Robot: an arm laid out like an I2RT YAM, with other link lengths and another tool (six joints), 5 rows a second.
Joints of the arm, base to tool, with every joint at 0 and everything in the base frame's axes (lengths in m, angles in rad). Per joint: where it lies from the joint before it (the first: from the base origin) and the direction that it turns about. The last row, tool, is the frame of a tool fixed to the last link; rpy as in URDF.
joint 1: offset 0.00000 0.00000 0.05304 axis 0 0 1
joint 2: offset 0.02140 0.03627 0.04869 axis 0 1 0
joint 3: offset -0.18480 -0.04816 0.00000 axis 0 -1 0
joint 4: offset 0.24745 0.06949 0.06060 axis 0 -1 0
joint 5: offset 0.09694 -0.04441 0.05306 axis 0 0 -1
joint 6: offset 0.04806 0.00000 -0.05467 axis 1 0 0
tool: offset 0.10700 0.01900 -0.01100 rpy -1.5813 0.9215 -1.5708
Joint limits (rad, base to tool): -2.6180..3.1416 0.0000..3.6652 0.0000..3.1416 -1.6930..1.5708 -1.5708..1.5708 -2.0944..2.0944
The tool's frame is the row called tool.
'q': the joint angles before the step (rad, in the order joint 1, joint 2, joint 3, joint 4, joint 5, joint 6). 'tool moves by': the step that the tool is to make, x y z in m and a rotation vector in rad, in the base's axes. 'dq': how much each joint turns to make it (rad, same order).
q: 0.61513 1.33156 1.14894 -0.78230 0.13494 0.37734
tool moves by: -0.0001 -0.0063 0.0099 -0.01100 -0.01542 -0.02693
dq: -0.00148 -0.02287 0.01700 -0.03521 0.02921 0.01079
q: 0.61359 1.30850 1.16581 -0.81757 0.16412 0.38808
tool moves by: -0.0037 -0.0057 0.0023 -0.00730 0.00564 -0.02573
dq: 0.00020 -0.01983 -0.00130 -0.03080 0.01697 0.02009
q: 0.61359 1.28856 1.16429 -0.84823 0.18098 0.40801
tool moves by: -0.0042 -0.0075 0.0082 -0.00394 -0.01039 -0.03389
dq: 0.00153 -0.03999 -0.00154 -0.03698 0.02758 0.02453
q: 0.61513 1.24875 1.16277 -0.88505 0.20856 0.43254
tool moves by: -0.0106 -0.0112 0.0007 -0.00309 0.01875 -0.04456
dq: -0.00126 -0.05217 -0.02466 -0.05358 0.01707 0.04162
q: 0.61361 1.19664 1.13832 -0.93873 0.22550 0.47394
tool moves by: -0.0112 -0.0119 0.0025 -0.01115 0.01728 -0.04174
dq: 0.00015 -0.04915 -0.01235 -0.06601 0.02151 0.03698
